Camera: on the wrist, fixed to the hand. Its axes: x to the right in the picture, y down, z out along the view.
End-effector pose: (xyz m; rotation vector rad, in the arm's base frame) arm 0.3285 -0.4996 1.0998 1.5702 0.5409 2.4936
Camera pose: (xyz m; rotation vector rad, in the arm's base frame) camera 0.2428 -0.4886 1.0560 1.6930 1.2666 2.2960
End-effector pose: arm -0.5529 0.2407 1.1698 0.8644 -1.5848 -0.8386
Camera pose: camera -0.4604 0.2142 1.1581 1.3098 -1.8458 -0.5958
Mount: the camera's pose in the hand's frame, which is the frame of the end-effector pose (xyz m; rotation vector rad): 0.0045 -0.0324 -0.0912 0.4822 -0.0770 -0.1403
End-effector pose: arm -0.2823 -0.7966 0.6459 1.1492 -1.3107 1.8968
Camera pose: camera -0.2885 -0.7000 0.6503 1.5165 -0.7978 2.1410
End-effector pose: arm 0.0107 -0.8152 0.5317 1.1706 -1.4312 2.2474
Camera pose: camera -0.0195 -0.7233 0.5377 1.4528 -0.8112 2.5435
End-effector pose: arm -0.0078 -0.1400 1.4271 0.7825 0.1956 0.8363
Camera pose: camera -0.0263 -0.1005 1.3406 1.2355 0.3875 0.6294
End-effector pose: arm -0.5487 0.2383 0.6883 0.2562 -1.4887 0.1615
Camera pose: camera -0.4521 0.2313 0.6848 0.7599 -1.4865 0.4017
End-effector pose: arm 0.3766 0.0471 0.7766 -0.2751 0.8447 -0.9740
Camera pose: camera 0.2908 0.0393 0.7323 0.0441 0.5035 -1.2571
